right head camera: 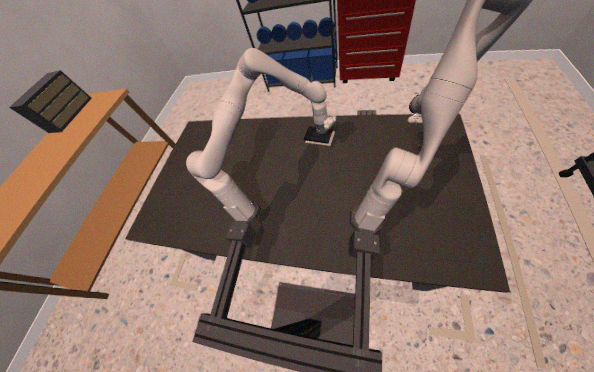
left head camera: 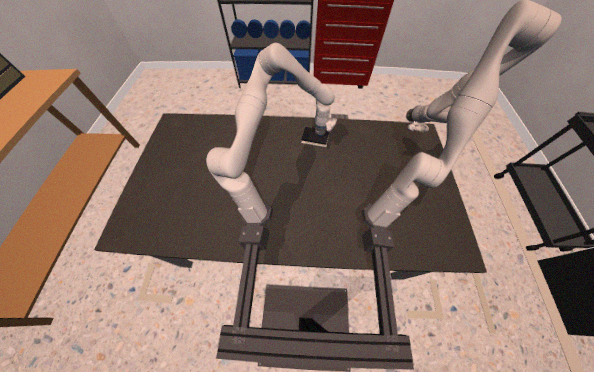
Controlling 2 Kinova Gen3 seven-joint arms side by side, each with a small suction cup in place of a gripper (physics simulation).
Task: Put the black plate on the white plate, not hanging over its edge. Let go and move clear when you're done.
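Seen in the pictures: left hand, tool point: (right head camera: 322, 134) (left head camera: 319, 135); left arm's base, link origin: (right head camera: 245, 211) (left head camera: 256, 213); right arm's base, link origin: (right head camera: 366, 218) (left head camera: 377, 216).
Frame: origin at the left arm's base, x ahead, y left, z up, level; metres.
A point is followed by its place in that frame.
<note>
The black plate (left head camera: 309, 136) @[x 0.531, y -0.180, z -0.090 m] (right head camera: 313, 135) @[x 0.533, y -0.190, z -0.090 m] lies flat over the white plate (left head camera: 315, 144) @[x 0.528, y -0.219, z -0.150 m] (right head camera: 320, 143) @[x 0.529, y -0.225, z -0.149 m] near the far edge of the dark table top. A thin pale strip of the white plate shows along the near side, and in the right head camera also along the right side. The rest of the white plate is hidden, and I cannot tell whether the two touch. My left gripper (left head camera: 320, 133) @[x 0.552, y -0.237, z -0.100 m] (right head camera: 323, 131) @[x 0.552, y -0.237, z -0.100 m] points down with its cup against the black plate, shut on it. My right gripper (left head camera: 410, 115) @[x 0.557, y -0.666, z 0.096 m] (right head camera: 414, 104) @[x 0.557, y -0.666, z 0.096 m] is open and empty, off to the right above the table's far right corner.
The dark table top (left head camera: 200, 200) @[x 0.095, y 0.341, z -0.156 m] (right head camera: 200, 210) @[x 0.022, y 0.360, z -0.156 m] lies under both arms. Beyond it stand a shelf rack with blue bins and a red drawer cabinet (left head camera: 350, 35) (right head camera: 375, 35). A wooden bench (left head camera: 40, 95) (right head camera: 65, 150) is at the left, and a black cart at the right.
</note>
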